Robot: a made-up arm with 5 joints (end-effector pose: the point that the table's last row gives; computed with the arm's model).
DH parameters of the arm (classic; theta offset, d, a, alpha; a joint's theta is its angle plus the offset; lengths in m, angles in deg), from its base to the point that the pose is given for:
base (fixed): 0 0 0.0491 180
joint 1: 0 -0.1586 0.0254 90
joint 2: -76.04 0 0.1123 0
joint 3: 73.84 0 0.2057 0
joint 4: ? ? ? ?
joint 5: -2.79 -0.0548 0 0
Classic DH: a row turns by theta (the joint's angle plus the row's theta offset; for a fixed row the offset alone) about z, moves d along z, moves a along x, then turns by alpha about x.
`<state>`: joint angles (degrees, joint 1 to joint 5).
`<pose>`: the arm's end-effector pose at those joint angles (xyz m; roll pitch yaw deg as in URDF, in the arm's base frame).
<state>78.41 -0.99 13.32 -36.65 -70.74</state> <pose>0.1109 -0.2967 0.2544 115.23 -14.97 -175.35</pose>
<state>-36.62 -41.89 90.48 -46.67 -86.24</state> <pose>0.1846 0.1018 0.1070 88.08 -0.97 -53.35</pose>
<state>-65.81 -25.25 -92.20 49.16 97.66</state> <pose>0.0163 -0.0709 0.4984 -158.36 1.80 151.28</pose>
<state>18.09 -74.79 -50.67 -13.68 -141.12</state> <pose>-0.1785 0.0753 0.4120 -145.75 -37.67 -66.18</pose>
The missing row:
joint 4: -87.8 0.0009 0 90
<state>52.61 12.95 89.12 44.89 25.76</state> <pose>0.0468 0.0045 0.0262 30.96 50.52 -14.75</pose>
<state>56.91 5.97 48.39 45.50 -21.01</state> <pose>0.1484 -0.1507 0.0477 -4.01 9.01 -81.03</pose>
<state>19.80 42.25 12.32 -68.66 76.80</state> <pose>0.3293 -0.0999 0.0715 -104.63 -15.50 74.19</pose>
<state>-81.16 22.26 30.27 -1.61 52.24</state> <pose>0.0878 0.2547 0.0483 -31.68 -24.19 137.57</pose>
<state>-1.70 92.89 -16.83 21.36 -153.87</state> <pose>0.2320 0.0063 -0.1259 -2.95 -6.81 -154.78</pose>
